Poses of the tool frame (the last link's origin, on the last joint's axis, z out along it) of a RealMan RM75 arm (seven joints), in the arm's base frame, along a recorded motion.
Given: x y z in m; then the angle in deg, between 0 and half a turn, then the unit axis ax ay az.
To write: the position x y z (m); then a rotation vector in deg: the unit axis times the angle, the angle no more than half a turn. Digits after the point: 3 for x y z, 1 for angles.
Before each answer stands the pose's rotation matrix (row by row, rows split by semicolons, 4 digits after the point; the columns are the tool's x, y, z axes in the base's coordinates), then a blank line. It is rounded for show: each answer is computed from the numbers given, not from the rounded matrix.
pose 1, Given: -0.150 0.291 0.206 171.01 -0.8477 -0.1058 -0.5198
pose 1, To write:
0.4407 0.2595 0.8593; 0.0970 -0.9655 0.2418; 0.8924 -0.0231 -0.4506

-0.150 0.291 0.206 -145.0 -18.1 -88.9
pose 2, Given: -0.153 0.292 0.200 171.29 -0.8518 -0.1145 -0.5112
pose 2, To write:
0.4543 0.2714 0.8485; 0.1165 -0.9624 0.2454; 0.8832 -0.0126 -0.4688

-0.153 0.292 0.200 -145.9 -19.6 -87.6
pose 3, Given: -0.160 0.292 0.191 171.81 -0.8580 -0.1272 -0.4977
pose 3, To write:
0.4749 0.2881 0.8315; 0.1463 -0.9576 0.2482; 0.8678 0.0037 -0.4969

-0.160 0.292 0.191 -147.4 -21.9 -85.5
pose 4, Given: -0.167 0.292 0.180 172.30 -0.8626 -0.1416 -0.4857
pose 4, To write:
0.4904 0.3083 0.8152; 0.1781 -0.9511 0.2525; 0.8531 0.0214 -0.5213

-0.167 0.292 0.180 -148.6 -24.4 -83.7
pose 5, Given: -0.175 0.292 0.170 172.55 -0.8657 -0.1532 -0.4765
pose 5, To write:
0.5010 0.3259 0.8017; 0.2024 -0.9448 0.2576; 0.8414 0.0331 -0.5394

-0.175 0.292 0.170 -149.4 -26.4 -82.2
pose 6, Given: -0.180 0.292 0.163 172.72 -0.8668 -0.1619 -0.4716
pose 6, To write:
0.5047 0.3393 0.7938; 0.2198 -0.9397 0.2619; 0.8348 0.0423 -0.5489

-0.180 0.292 0.163 -149.7 -28.0 -81.5
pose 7, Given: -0.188 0.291 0.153 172.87 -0.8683 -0.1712 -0.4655
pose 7, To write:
0.5099 0.3540 0.7841; 0.2384 -0.9339 0.2666; 0.8266 0.0510 -0.5605

-0.188 0.291 0.153 -150.1 -29.6 -80.5
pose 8, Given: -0.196 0.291 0.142 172.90 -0.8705 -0.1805 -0.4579
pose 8, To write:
0.5174 0.3696 0.7718; 0.2564 -0.9274 0.2723; 0.8164 0.0571 -0.5746

-0.196 0.291 0.142 -150.5 -31.2 -79.2
